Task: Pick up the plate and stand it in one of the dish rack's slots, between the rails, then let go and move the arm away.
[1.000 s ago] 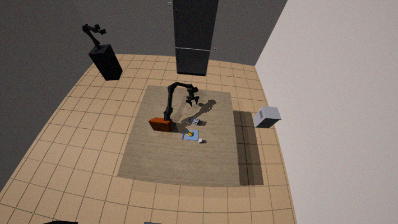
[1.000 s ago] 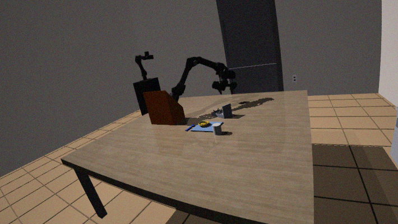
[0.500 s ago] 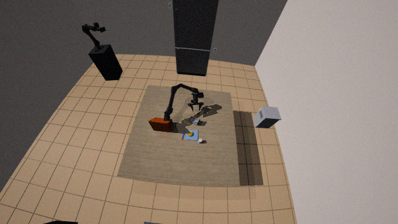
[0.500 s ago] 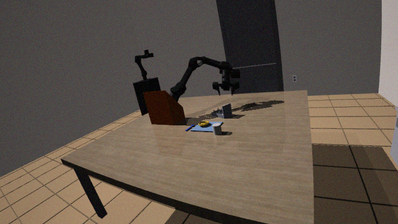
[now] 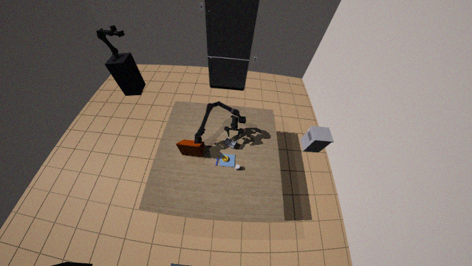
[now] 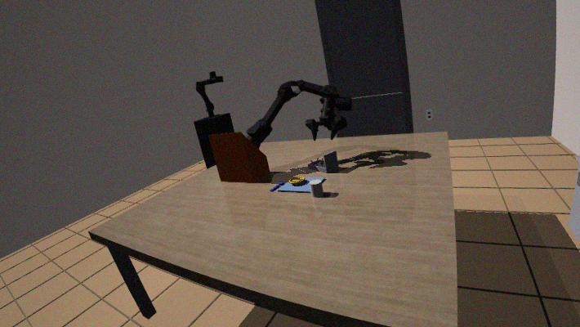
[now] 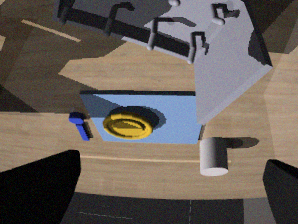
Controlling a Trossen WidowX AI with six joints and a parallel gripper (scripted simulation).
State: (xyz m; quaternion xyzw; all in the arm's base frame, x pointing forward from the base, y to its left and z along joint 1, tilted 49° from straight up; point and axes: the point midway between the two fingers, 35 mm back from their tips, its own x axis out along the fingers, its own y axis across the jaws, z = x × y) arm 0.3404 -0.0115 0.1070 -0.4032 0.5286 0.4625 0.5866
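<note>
The yellow plate is 170 mm to the right of my gripper tip, 120 mm below it and 80 mm behind it. From my gripper tip the other things lie so: white cup: 270 mm to the right, 110 mm below, 30 mm ahead; then grey dish rack: 110 mm below, 20 mm behind; then blue mat: 190 mm to the right, 130 mm below, 60 mm behind.
</note>
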